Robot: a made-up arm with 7 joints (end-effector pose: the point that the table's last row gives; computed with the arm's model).
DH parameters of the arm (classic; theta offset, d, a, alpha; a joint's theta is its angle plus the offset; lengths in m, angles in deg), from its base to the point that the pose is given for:
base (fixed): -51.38 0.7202 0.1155 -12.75
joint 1: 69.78 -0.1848 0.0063 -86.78
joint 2: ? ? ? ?
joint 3: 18.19 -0.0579 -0.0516 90
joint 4: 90 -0.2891 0.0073 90
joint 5: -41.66 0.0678 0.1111 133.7
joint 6: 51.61 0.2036 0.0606 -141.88
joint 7: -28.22 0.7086 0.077 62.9
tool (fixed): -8.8 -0.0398 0 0
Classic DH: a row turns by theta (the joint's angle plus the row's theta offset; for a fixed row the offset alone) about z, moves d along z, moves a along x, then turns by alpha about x.
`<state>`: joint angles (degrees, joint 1 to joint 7).
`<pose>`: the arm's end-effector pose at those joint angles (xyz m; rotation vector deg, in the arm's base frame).
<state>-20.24 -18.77 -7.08 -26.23 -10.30 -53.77 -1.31</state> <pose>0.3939 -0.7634 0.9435 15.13 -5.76 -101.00</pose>
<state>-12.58 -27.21 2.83 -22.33 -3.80 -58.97 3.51</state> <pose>0.4066 -0.8041 0.8365 32.42 9.12 -92.73</pose>
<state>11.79 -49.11 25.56 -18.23 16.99 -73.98 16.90</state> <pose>0.6021 -0.6549 0.5378 74.90 51.79 -40.46</pose>
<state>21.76 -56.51 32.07 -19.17 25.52 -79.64 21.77</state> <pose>0.6719 -0.5090 0.4944 84.77 65.75 -12.76</pose>
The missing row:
joint 2: -11.95 -0.0338 0.0274 -88.77
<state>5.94 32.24 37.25 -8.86 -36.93 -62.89 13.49</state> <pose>0.2771 -0.9138 0.6913 -54.16 34.83 -131.27</pose>
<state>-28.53 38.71 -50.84 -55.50 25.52 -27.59 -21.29</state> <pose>0.7465 -0.4245 0.7152 13.90 7.22 -66.69</pose>
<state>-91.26 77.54 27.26 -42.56 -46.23 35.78 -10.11</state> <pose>-0.1093 -0.5371 0.4459 -146.72 29.73 -37.84</pose>
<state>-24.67 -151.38 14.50 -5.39 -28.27 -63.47 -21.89</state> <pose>-0.1834 -0.9433 0.6623 120.66 -55.44 -75.55</pose>
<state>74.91 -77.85 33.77 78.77 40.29 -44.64 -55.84</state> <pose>0.1237 0.4334 0.0684 -19.92 60.92 6.43</pose>
